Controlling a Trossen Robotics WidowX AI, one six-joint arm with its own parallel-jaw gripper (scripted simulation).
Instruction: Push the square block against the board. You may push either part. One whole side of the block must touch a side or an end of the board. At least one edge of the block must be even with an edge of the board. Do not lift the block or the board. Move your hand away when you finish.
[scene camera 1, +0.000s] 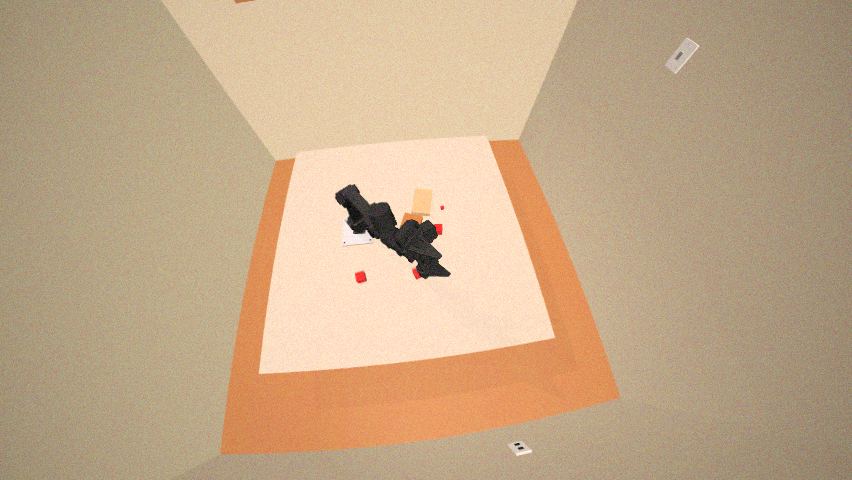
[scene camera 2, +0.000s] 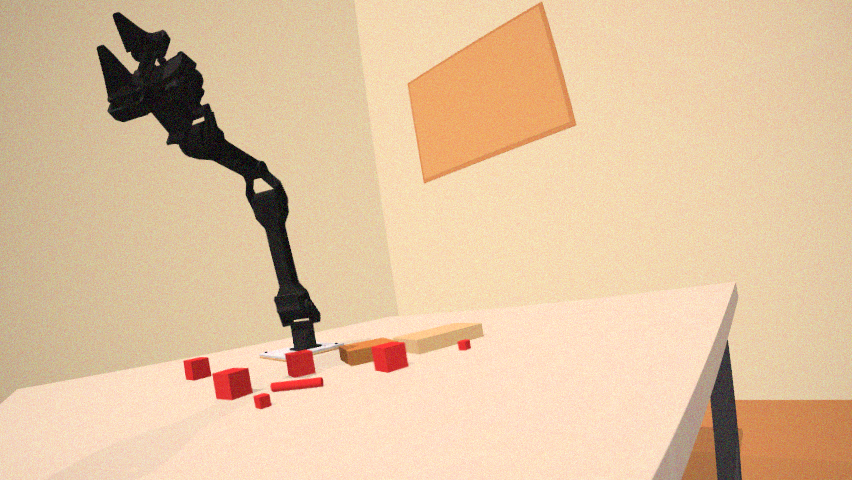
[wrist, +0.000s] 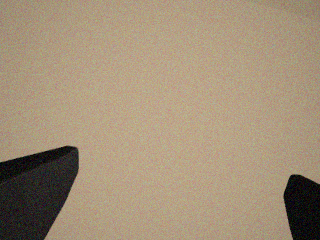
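Observation:
The gripper (scene camera 1: 445, 266) (scene camera 2: 107, 28) (wrist: 185, 175) holds nothing and is open. A pale wooden board (scene camera 2: 418, 343) is visible; in the wrist view the board is out of frame. Also visible is a brown-orange square block (scene camera 2: 353, 354), and the block is likewise out of frame in the wrist view.

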